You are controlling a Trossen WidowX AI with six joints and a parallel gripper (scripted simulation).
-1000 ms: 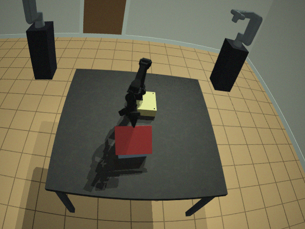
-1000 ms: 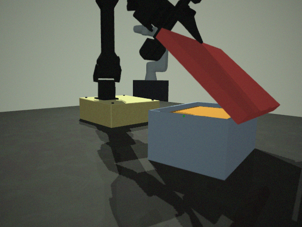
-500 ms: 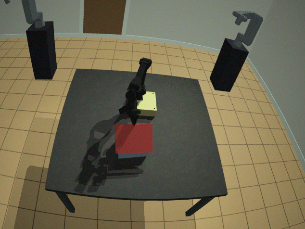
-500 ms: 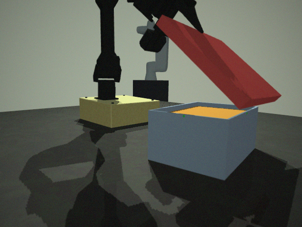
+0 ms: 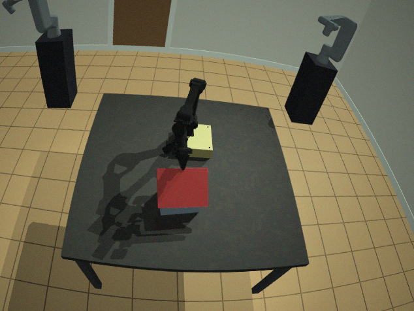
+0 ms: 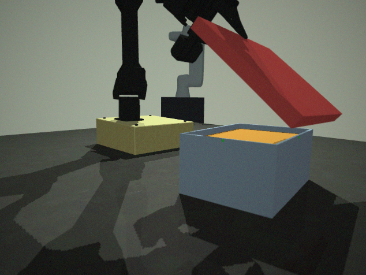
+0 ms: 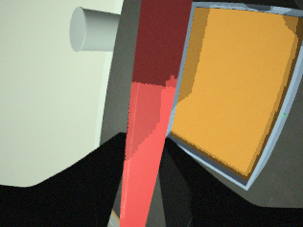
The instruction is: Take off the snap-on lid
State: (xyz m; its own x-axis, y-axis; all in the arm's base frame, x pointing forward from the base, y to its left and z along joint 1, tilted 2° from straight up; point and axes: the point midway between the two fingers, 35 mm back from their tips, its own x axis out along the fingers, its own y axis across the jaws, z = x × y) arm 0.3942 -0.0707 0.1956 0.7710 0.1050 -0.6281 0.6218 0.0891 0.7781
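Right now my gripper tip is 70 mm short of the lid and 50 mm above it. From my gripper tip the other things lie so: storage box 190 mm below, 30 mm ahead.
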